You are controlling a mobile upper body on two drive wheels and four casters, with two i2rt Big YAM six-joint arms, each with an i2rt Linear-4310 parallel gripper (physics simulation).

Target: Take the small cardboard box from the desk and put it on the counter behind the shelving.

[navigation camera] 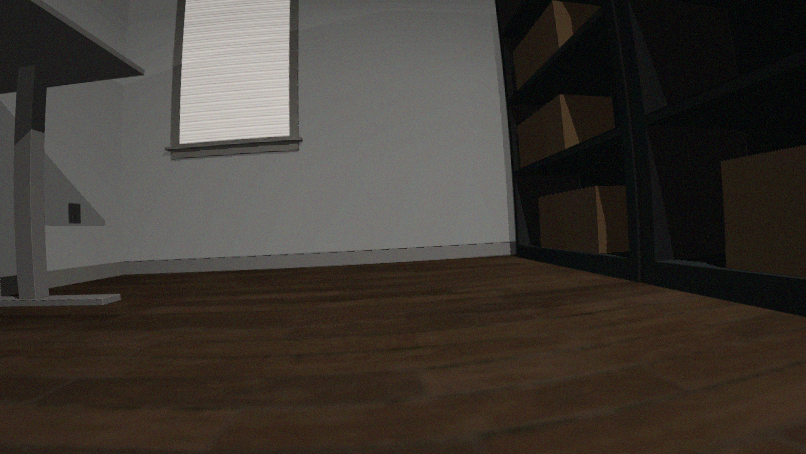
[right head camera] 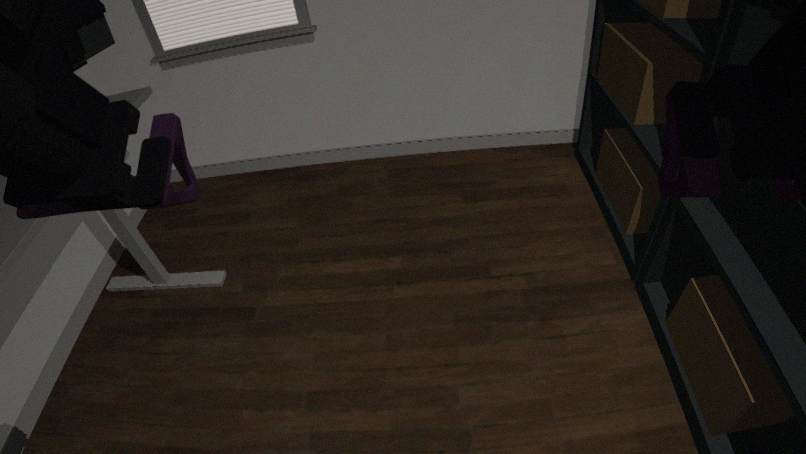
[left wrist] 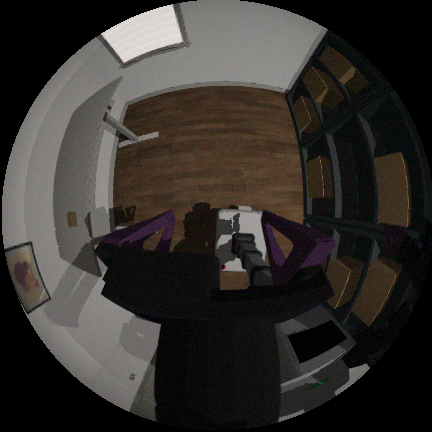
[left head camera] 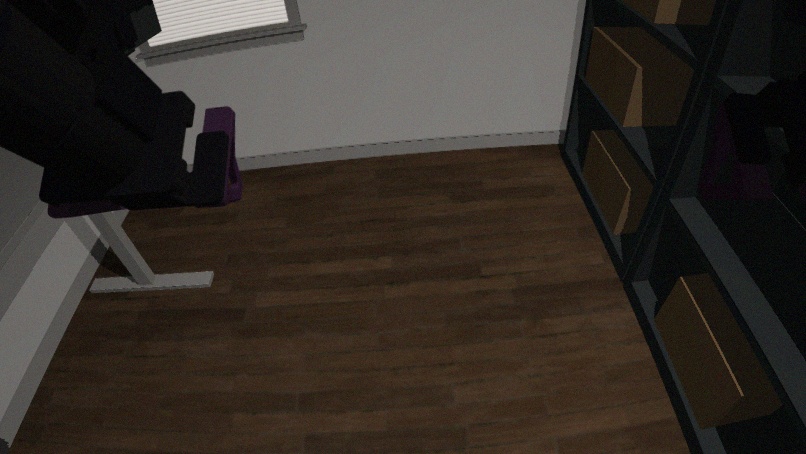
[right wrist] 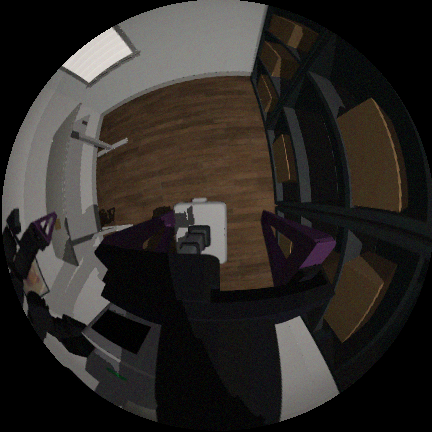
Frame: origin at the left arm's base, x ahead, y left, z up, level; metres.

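Seen in the pictures: left gripper, fingertip midpoint: [right head camera: 149, 197] [left wrist: 217, 214] [left head camera: 186, 195] [right wrist: 51, 214]; right gripper, fingertip midpoint: [right head camera: 720, 189] [left wrist: 387, 227] [left head camera: 753, 192] [right wrist: 217, 215].
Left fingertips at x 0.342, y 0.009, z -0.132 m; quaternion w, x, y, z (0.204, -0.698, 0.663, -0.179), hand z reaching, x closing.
Observation:
Offsets run from my left fingertips to a thing's top centre. "*": to the spot under its first point. Level surfaces: height alone.
The small tan cardboard box {0.108 m back, 0.936 m left, 0.278 m down} [left wrist: 72, 219] [right wrist: 58, 224] lies on the grey desk {0.328 m down} [left wrist: 75, 165] [right wrist: 56, 165] at the far left of both wrist views. In the navigation camera the desk's underside [navigation camera: 50, 53] shows at upper left; the box does not show there. My left gripper [left head camera: 149, 204] [right head camera: 107, 204] [left wrist: 217, 214] is open, empty and well apart from the box. My right gripper [right wrist: 217, 215] is open and empty, near the dark shelving [left head camera: 634, 256] [navigation camera: 634, 169] [left wrist: 350, 224] [right wrist: 320, 212] at the right. The counter behind the shelving does not show.
Several larger cardboard boxes stand on the shelving, one {0.418 m ahead, 1.190 m right, 0.932 m down} [left head camera: 713, 352] low at the right. The desk's pale foot [left head camera: 174, 280] [right head camera: 188, 279] [navigation camera: 84, 300] stands on the wood floor {1.278 m down} [left head camera: 394, 310] at left. A wall [left head camera: 439, 73] with a window {* 1.786 m ahead, 0.874 m left, 0.083 m up} [navigation camera: 234, 67] is ahead.

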